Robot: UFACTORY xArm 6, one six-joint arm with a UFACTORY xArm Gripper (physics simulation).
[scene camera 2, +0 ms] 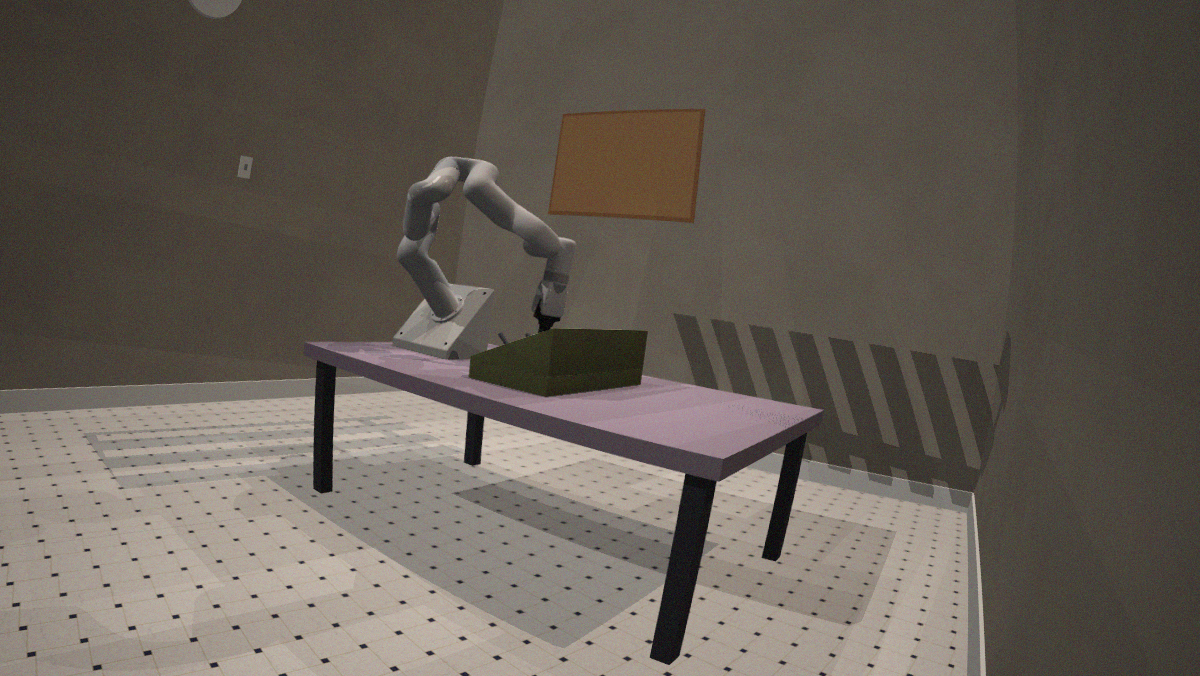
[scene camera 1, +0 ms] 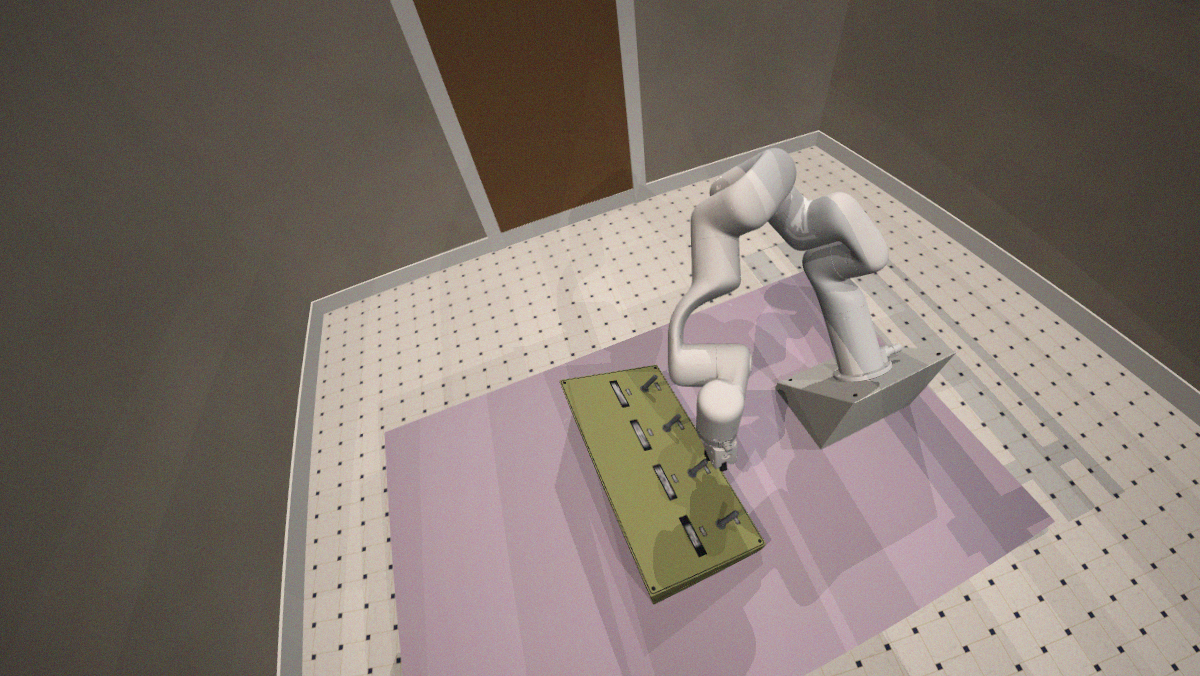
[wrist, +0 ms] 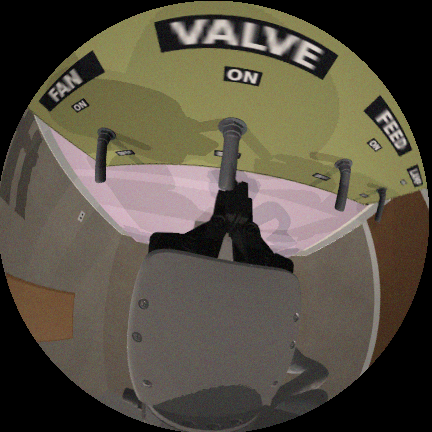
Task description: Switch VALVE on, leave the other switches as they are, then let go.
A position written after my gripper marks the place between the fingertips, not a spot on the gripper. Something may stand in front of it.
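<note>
There is a lever (wrist: 227, 172) that I can see. My own gripper (scene camera 2: 542, 339) is visible to me as well, and the wrist view shows the gripper too (wrist: 233, 190).
</note>
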